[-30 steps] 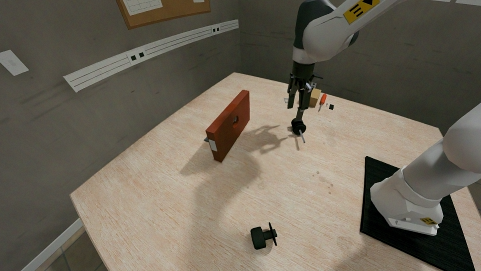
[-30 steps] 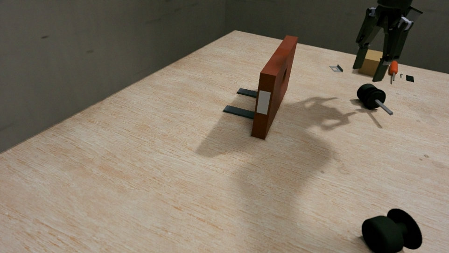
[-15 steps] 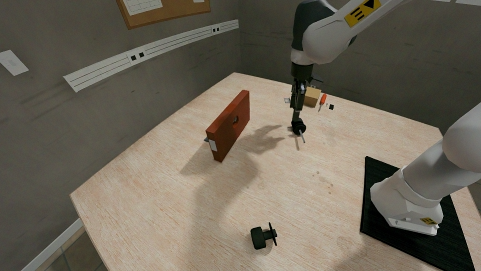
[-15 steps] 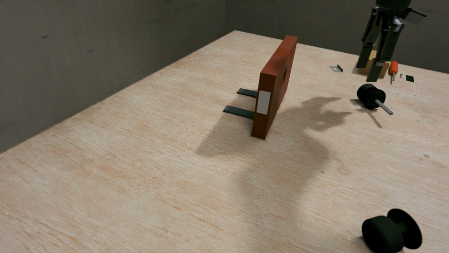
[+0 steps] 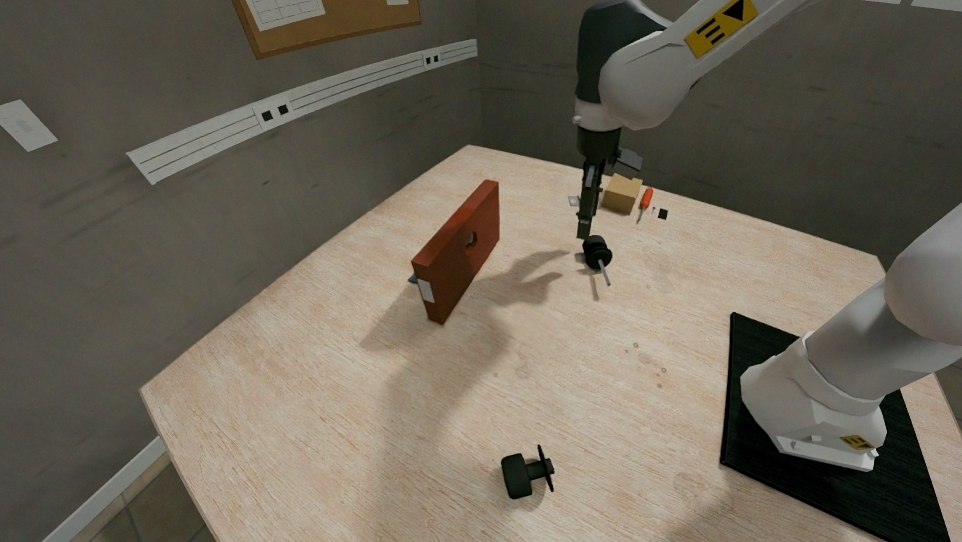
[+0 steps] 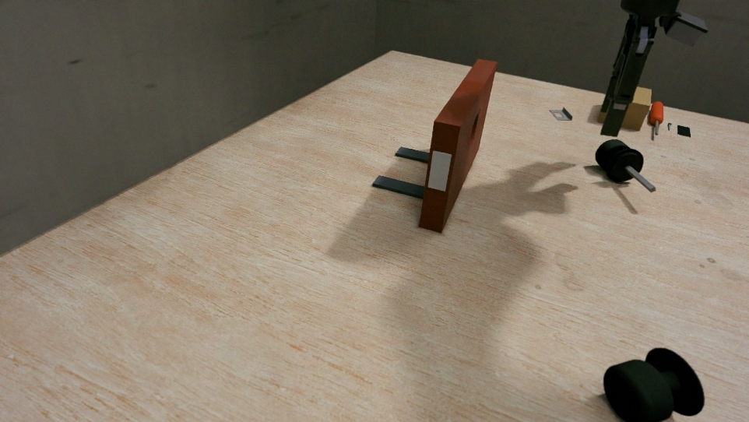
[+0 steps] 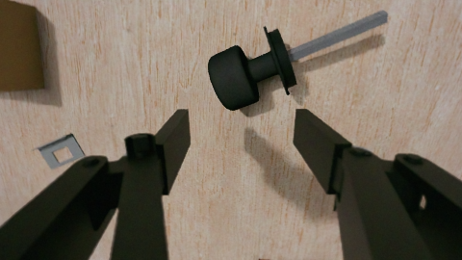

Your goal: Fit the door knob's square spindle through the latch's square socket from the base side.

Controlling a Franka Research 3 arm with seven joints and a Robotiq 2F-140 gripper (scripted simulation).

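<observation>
Now: hand 50 mm past the black door knob, 20 mm to the right of it and 90 mm above it. From my hand the other things lie so: red-brown wooden door slab: 220 mm ahead, 180 mm to the left, 30 mm below; grey latch plate: 210 mm ahead, 330 mm to the left, 20 mm below; tan box: 50 mm behind, 310 mm to the right, 90 mm below.
</observation>
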